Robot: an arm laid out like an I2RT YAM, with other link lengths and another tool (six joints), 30 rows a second.
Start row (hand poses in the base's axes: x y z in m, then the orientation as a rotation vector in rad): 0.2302, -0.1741, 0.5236, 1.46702, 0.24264, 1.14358
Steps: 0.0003, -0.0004, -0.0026, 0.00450, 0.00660, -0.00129; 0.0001, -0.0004, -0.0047, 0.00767, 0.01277, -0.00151; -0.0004, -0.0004, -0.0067, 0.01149, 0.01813, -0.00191; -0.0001, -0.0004, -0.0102, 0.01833, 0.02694, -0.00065; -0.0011, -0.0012, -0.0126, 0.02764, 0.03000, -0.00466; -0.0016, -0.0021, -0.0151, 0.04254, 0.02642, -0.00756; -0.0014, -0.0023, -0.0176, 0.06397, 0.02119, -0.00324; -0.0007, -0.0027, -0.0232, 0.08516, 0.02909, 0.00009; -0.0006, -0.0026, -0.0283, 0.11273, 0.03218, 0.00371; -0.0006, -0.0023, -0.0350, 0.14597, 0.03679, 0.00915
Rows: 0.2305, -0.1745, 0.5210, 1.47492, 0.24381, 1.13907; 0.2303, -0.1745, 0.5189, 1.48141, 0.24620, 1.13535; 0.2298, -0.1745, 0.5169, 1.48798, 0.24755, 1.13223; 0.2301, -0.1745, 0.5134, 1.49931, 0.25092, 1.12875; 0.2291, -0.1753, 0.5110, 1.50921, 0.24494, 1.12579; 0.2286, -0.1762, 0.5085, 1.52007, 0.23213, 1.12992; 0.2288, -0.1764, 0.5060, 1.53591, 0.22002, 1.14275; 0.2295, -0.1768, 0.5004, 1.55941, 0.21638, 1.14521; 0.2296, -0.1767, 0.4953, 1.58564, 0.20599, 1.15292; 0.2296, -0.1764, 0.4886, 1.61784, 0.19474, 1.16232
